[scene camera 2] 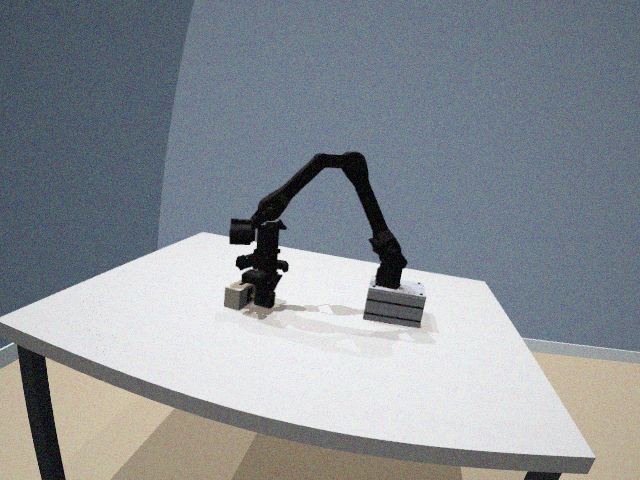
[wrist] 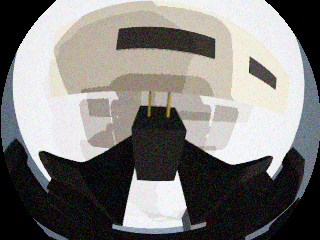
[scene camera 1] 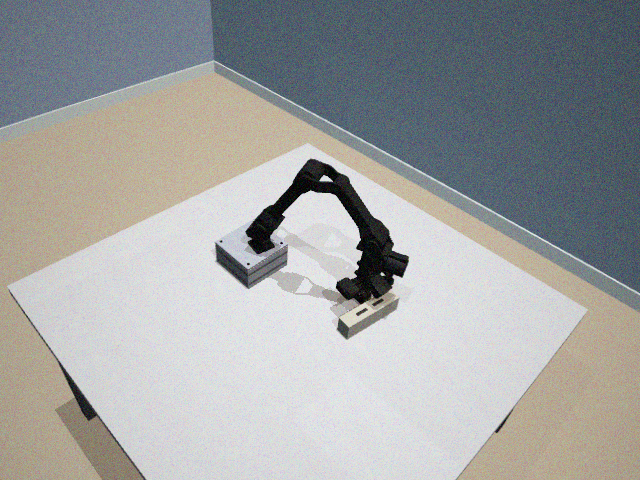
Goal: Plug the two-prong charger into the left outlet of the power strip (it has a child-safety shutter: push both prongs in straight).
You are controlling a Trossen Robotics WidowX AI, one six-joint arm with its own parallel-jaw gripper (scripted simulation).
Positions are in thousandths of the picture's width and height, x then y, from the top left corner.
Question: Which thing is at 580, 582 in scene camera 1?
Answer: My gripper.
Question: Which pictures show my gripper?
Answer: Scene camera 2, the wrist view and scene camera 1: all of them.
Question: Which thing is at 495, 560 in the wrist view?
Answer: A black two-prong charger.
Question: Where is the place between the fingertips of my gripper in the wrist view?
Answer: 489, 581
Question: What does my gripper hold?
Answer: A black two-prong charger.
